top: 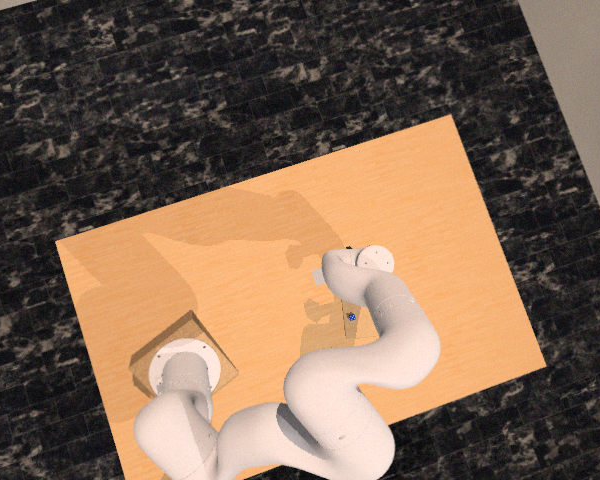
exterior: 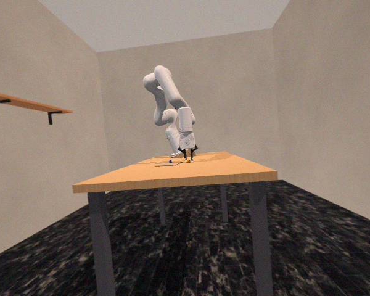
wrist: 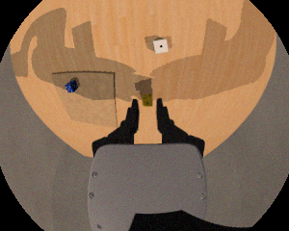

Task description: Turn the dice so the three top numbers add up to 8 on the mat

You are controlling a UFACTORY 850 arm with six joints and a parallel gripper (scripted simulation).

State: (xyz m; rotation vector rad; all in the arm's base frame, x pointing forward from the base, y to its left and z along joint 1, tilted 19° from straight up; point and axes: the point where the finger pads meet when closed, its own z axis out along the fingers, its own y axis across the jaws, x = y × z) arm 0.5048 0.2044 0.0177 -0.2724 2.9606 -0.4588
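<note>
My gripper is now 30 mm above the yellow die. Round my hand: white die 90 mm behind, 30 mm below; tan mat 20 mm ahead, 130 mm to the right, 40 mm below; blue die 20 mm behind, 140 mm to the right, 30 mm below.
</note>
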